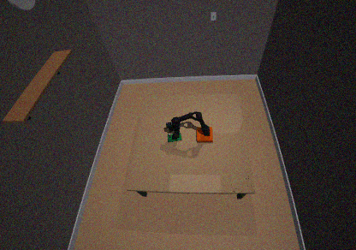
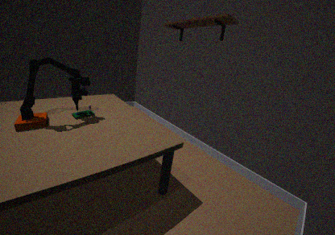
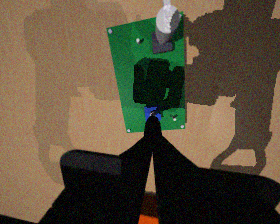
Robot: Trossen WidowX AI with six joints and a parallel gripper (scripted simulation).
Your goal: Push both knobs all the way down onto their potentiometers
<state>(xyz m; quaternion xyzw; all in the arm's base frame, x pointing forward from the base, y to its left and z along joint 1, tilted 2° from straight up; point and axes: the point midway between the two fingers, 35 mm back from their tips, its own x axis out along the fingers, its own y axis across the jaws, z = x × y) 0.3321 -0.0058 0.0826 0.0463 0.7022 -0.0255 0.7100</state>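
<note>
The grey knob is 100 mm ahead of my gripper tip, 20 mm below it and 10 mm to the right of it.
</note>
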